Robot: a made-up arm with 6 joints. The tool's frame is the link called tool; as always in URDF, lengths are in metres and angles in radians.
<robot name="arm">
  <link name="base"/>
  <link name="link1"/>
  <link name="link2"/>
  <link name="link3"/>
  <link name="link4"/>
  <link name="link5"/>
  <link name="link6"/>
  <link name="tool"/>
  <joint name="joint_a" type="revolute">
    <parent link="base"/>
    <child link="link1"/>
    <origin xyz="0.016 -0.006 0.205"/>
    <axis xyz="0 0 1"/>
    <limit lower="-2.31" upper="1.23" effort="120" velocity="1.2"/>
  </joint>
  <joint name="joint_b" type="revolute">
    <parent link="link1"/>
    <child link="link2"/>
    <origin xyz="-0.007 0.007 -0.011"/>
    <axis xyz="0.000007 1 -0.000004"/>
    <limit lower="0.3" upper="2.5" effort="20" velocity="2.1"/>
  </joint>
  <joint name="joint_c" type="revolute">
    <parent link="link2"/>
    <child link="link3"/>
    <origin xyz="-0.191 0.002 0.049"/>
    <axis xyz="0.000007 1 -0.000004"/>
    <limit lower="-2.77" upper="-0.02" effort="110" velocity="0.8"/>
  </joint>
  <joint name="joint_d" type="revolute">
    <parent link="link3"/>
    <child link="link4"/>
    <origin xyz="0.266 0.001 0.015"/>
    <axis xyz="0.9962 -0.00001 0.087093"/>
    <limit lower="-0.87" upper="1.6" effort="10" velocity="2"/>
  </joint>
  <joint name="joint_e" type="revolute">
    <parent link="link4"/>
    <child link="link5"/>
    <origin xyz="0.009 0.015 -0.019"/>
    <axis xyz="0.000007 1 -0.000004"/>
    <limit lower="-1.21" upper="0.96" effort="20" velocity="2.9"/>
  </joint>
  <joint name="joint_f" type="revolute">
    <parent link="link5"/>
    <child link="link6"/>
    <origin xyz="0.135 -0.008 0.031"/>
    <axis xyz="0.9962 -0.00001 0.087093"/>
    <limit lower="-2.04" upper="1.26" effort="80" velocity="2.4"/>
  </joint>
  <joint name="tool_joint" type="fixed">
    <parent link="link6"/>
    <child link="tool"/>
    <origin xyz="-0.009 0.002 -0.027" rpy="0 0 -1.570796"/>
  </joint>
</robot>
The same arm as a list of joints. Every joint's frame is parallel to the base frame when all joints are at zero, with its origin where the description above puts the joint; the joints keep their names.
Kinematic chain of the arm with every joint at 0, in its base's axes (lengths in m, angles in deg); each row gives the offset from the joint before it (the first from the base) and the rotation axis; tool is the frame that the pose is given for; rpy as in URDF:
joint_a: xyz 0.016 -0.006 0.205 axis +z
joint_b: xyz -0.007 0.007 -0.011 axis +y
joint_c: xyz -0.191 0.002 0.049 axis +y
joint_d: xyz 0.266 0.001 0.015 axis 0.9962 0 0.0871
joint_e: xyz 0.009 0.015 -0.019 axis +y
joint_f: xyz 0.135 -0.008 0.031 axis 0.9962 0 0.0871
tool: xyz -0.009 0.002 -0.027 rpy 0 0 -90
Joint limits (deg, base to tool): -132.35..70.47 17.19..143.24 -158.71..-1.15 -49.85..91.67 -69.33..55 -116.88..72.19

